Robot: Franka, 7 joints.
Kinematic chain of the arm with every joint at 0, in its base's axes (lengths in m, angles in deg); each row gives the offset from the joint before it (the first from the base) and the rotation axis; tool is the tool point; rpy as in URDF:
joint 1: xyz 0 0 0.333 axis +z
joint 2: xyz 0 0 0 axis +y
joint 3: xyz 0 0 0.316 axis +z
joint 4: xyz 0.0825 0 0 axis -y
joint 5: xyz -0.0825 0 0.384 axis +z
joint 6: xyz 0 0 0 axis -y
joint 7: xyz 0.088 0 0 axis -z
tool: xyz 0 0 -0.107 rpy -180 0 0
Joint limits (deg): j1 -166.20..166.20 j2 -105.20..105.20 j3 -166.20..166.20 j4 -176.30..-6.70 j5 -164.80..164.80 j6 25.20..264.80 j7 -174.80..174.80
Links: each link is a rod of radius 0.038 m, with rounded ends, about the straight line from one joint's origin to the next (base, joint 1, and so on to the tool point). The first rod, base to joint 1, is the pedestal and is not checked.
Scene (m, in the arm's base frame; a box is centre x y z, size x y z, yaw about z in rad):
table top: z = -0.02
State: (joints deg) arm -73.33 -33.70 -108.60 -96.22 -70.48 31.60 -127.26
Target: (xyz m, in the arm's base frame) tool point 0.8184 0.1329 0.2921
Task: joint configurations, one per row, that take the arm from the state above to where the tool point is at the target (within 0.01 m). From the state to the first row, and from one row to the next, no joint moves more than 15 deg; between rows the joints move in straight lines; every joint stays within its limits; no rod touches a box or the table.
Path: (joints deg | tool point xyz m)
1: -64.78 -21.50 -107.29 -87.27 -70.61 45.69 -127.26 | -0.5164 0.1730 0.5827
2: -56.23 -9.31 -105.98 -78.32 -70.74 59.79 -127.26 | -0.5268 0.0342 0.7210
3: -47.68 2.89 -104.67 -69.36 -70.87 73.88 -127.26 | -0.4624 -0.1349 0.8532
4: -39.13 15.09 -103.36 -60.41 -70.99 87.97 -127.26 | -0.3092 -0.3027 0.9549
5: -30.57 27.29 -102.05 -51.46 -71.12 102.07 -127.26 | -0.0746 -0.4287 1.0025
6: -22.02 39.48 -100.74 -42.51 -71.25 116.16 -127.26 | 0.2085 -0.4761 0.9795
7: -13.47 51.68 -99.43 -33.56 -71.38 130.25 -127.26 | 0.4891 -0.4256 0.8811
8: -4.92 63.88 -98.12 -24.60 -71.51 144.35 -127.26 | 0.7103 -0.2832 0.7173
9: 3.63 76.07 -96.81 -15.65 -71.64 158.44 -127.26 | 0.8267 -0.0810 0.5109
10: 12.18 88.27 -95.50 -6.70 -71.76 172.54 -127.26 | 0.8184 0.1329 0.2921

